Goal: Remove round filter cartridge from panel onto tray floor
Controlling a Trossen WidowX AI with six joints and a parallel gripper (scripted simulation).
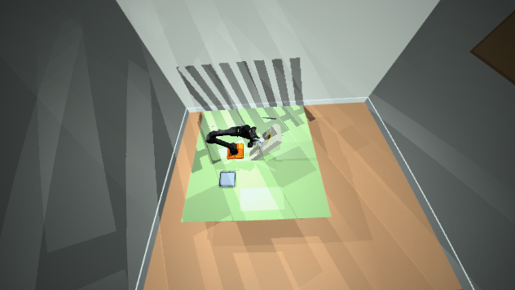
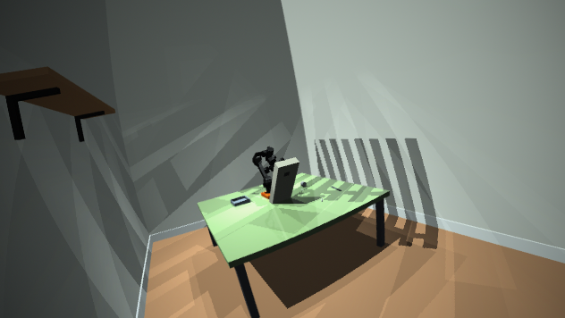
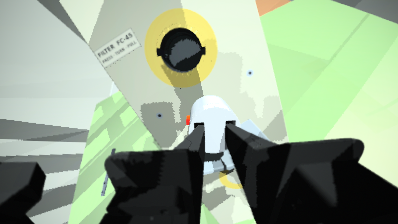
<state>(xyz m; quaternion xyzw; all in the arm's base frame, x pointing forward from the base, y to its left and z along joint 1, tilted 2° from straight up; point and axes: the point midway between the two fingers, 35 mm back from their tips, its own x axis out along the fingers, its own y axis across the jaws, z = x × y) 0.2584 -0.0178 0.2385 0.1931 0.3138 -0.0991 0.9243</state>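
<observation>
Now: gripper tip 1 cm short of the round filter cartridge and 1 cm above it. From my gripper tip the other things lie so: blue-grey tray (36 cm behind, 26 cm to the right, 25 cm below).
</observation>
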